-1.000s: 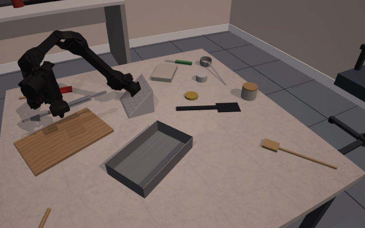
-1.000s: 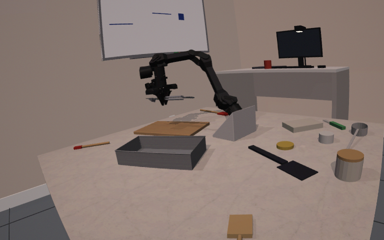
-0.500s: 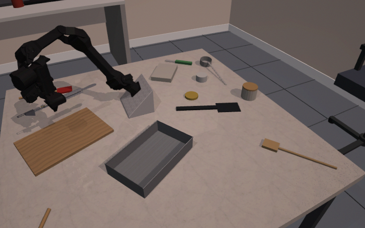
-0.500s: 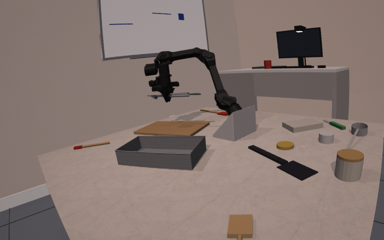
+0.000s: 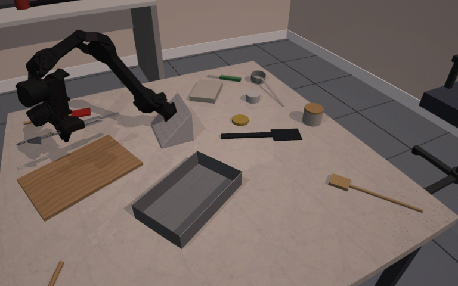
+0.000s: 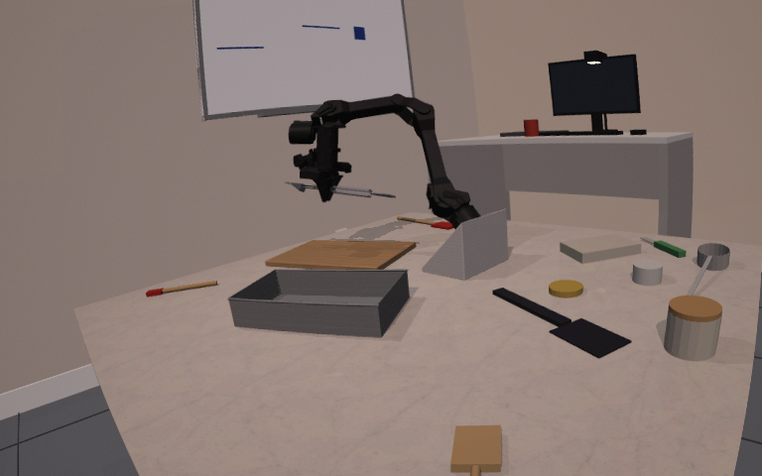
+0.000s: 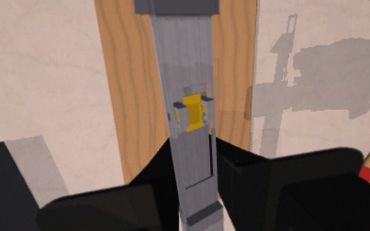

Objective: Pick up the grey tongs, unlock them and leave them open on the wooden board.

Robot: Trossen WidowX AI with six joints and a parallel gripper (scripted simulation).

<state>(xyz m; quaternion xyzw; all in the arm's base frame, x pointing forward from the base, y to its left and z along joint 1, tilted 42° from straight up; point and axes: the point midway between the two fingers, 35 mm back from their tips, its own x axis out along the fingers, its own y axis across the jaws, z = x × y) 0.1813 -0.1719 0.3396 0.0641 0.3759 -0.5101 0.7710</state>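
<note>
The yellow lock piece is 40 mm above my gripper tip, 30 mm to the right of it and 20 mm ahead of it. Round my gripper tip: wooden board (150 mm below, 20 mm behind, 10 mm to the left); then yellow disc (650 mm to the left, 160 mm behind, 150 mm below); then roasting tin (350 mm to the left, 220 mm ahead, 130 mm below).
</note>
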